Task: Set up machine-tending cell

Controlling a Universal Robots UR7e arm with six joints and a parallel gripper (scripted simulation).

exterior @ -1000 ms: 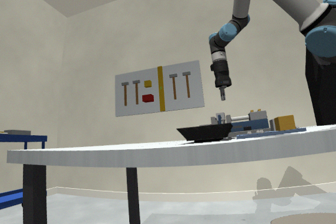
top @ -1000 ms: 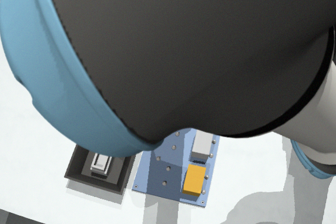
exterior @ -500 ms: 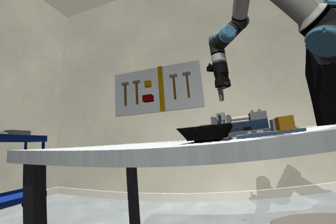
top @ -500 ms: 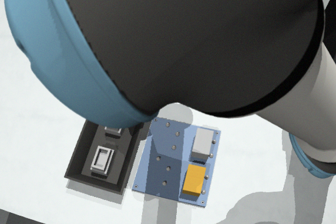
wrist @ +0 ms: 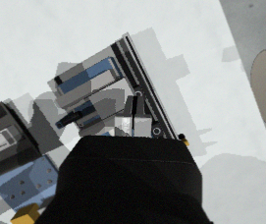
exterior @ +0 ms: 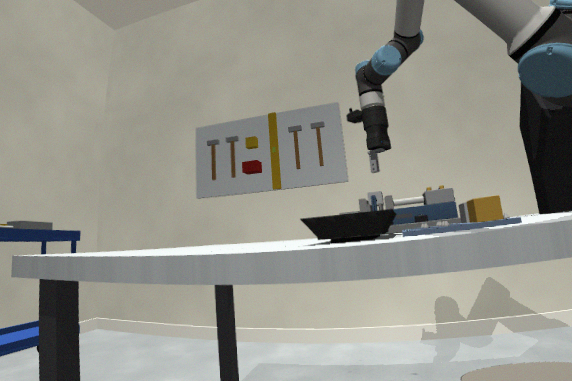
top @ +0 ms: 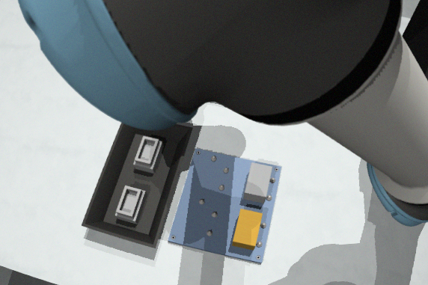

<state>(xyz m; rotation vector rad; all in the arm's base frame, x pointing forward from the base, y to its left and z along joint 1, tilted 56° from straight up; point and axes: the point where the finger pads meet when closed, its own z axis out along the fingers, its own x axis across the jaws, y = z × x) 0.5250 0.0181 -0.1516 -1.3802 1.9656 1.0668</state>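
The blue base is 7 cm behind my hand, 6 cm to the left of it and 16 cm below it. From my hand the other things lie so: brass blank (24 cm behind, 39 cm to the left, 17 cm below).
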